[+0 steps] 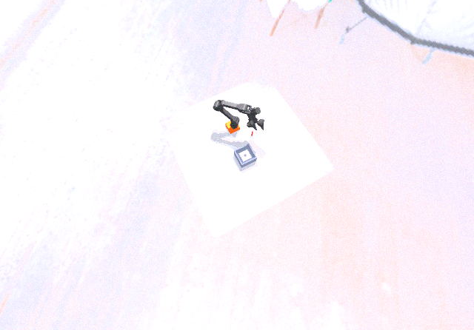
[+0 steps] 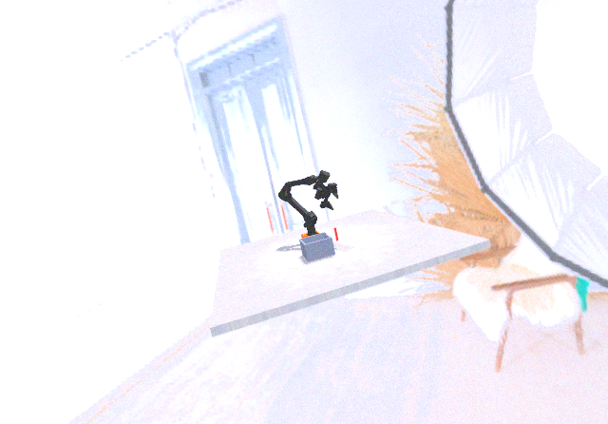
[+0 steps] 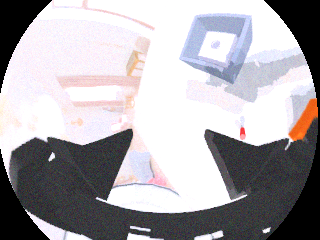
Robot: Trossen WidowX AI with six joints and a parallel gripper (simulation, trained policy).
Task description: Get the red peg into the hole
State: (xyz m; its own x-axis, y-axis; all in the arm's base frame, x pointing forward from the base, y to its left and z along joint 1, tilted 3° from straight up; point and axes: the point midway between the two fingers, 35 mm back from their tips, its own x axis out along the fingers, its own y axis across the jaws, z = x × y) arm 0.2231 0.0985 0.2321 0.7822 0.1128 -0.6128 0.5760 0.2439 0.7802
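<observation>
The red peg lies 200 mm below my gripper tip and 90 mm behind it. The rest, counted from my gripper tip: grey box: 220 mm below, 200 mm to the right, 70 mm ahead; then pale plate: 200 mm to the right, 200 mm below, 70 mm ahead.
</observation>
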